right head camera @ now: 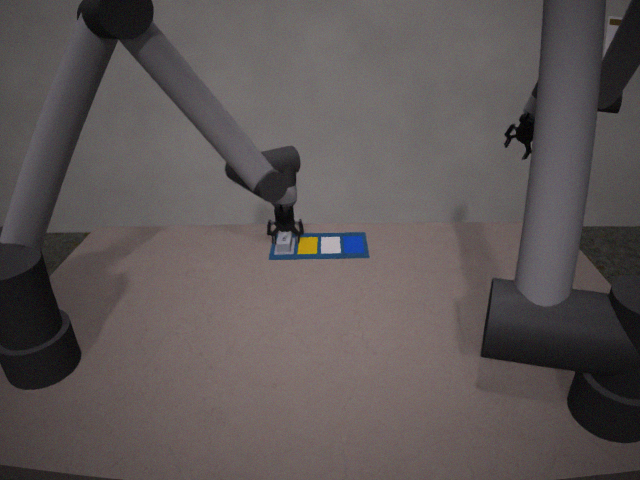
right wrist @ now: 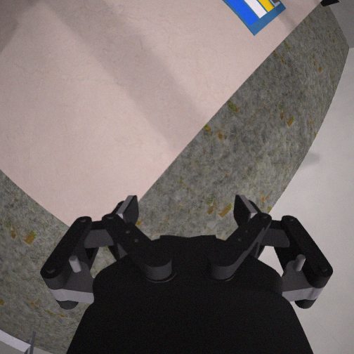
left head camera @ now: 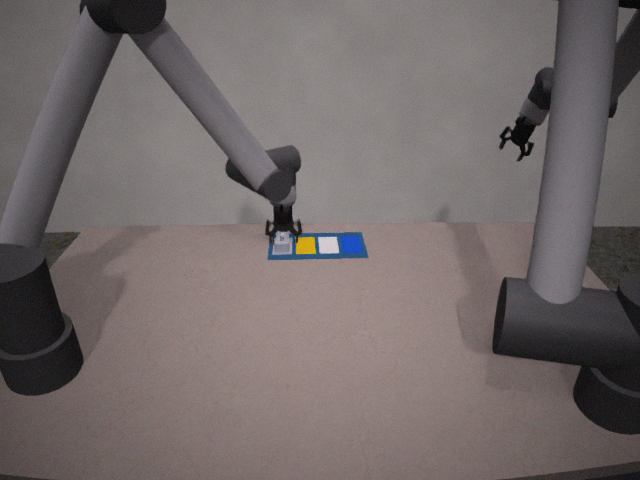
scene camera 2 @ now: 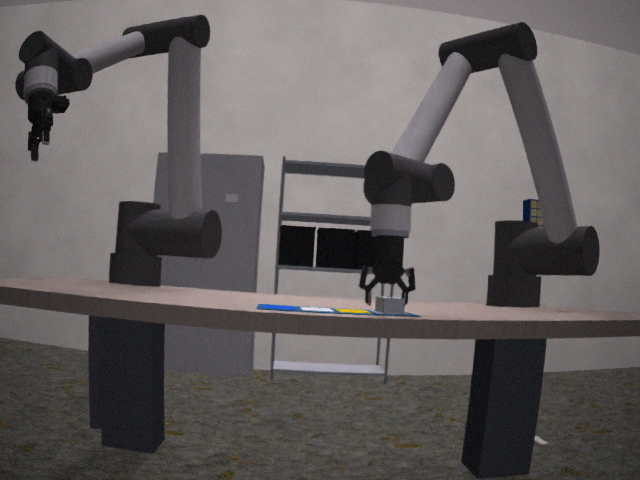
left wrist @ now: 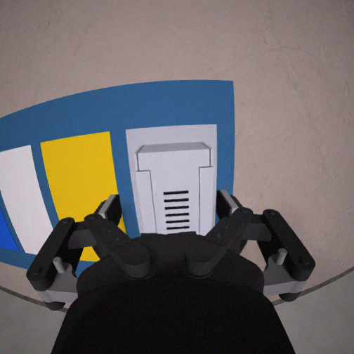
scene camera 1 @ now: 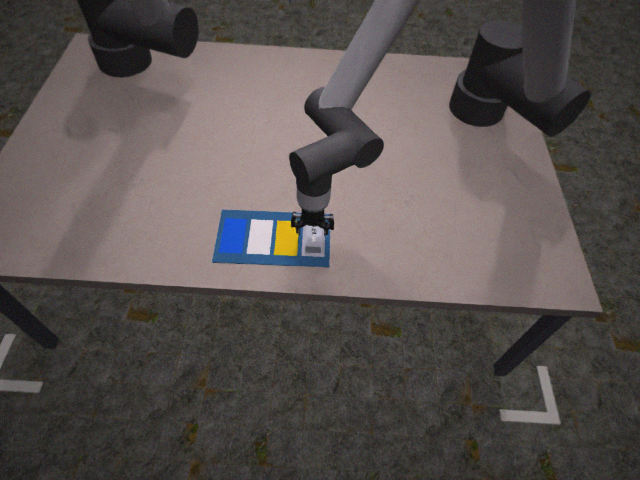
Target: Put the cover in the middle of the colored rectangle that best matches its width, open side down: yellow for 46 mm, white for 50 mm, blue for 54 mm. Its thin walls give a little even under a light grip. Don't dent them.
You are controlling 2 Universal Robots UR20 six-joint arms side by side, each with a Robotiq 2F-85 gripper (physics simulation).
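The light grey cover [left head camera: 282, 243] [right head camera: 283, 243] [scene camera 1: 313, 241] [scene camera 2: 389, 304] [left wrist: 176, 182] sits upright, slotted face up, on the pale grey rectangle at one end of the blue mat [left head camera: 318, 257] [right head camera: 320, 257] [scene camera 1: 268, 262] [left wrist: 175, 102]. Beside it lie the yellow rectangle [left head camera: 305, 245] [scene camera 1: 285, 238] [left wrist: 77, 175], white rectangle [left head camera: 328, 245] [scene camera 1: 259, 237] and blue rectangle [left head camera: 352, 244] [scene camera 1: 233, 236]. My left gripper [left head camera: 282, 239] [scene camera 2: 387, 301] [left wrist: 167, 202] is open, its fingertips apart on either side of the cover, near its top. My right gripper [left head camera: 510, 149] [right wrist: 186, 205] is open and empty, high up.
The mat lies near the table's [scene camera 1: 413, 268] edge that faces scene camera 1. The left arm reaches over the table to the mat. The right arm stands at the other side with its gripper raised. A shelf unit [scene camera 2: 282, 206] and a grey cabinet [scene camera 2: 232, 232] stand behind the table.
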